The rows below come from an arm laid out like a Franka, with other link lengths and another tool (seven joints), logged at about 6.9 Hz.
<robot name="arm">
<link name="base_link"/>
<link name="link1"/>
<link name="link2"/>
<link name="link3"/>
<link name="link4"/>
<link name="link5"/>
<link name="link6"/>
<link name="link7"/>
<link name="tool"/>
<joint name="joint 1" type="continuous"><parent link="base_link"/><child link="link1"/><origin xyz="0 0 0.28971"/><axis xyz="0 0 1"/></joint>
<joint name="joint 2" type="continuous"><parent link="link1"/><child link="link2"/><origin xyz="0 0 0"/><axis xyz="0 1 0"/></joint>
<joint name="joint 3" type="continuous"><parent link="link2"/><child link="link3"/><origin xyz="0 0 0.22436"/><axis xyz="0 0 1"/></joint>
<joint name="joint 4" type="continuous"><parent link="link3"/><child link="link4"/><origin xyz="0.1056 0 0"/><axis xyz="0 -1 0"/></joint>
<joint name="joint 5" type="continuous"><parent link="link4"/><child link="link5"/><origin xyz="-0.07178 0 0.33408"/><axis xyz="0 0 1"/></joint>
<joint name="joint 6" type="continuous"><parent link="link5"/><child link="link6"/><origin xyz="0 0 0"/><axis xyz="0 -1 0"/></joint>
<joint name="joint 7" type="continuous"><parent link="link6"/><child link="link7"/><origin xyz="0.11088 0 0"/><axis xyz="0 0 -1"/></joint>
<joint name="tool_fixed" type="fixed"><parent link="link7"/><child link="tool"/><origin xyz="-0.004 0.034 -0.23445" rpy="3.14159 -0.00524 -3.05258"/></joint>
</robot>
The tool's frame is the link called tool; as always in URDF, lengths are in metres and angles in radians. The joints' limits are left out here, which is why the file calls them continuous.
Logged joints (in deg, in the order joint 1, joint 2, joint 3, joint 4, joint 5, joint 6, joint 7), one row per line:
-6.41, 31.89, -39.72, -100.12, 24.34, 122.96, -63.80
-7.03, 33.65, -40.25, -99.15, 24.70, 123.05, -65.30
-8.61, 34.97, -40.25, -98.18, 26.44, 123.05, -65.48
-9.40, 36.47, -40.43, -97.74, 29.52, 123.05, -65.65
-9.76, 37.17, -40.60, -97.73, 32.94, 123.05, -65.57
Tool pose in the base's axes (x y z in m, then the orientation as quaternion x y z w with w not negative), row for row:
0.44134, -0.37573, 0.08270, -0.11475, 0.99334, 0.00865, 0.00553
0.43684, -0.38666, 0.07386, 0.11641, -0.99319, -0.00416, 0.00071
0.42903, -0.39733, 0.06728, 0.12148, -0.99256, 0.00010, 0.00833
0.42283, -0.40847, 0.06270, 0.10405, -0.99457, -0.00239, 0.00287
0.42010, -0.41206, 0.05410, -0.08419, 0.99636, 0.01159, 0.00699
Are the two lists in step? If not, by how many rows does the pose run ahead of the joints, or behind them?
The pose runs 1 row behind the joints: the pose in row i belongs to the joints in row i - 1.
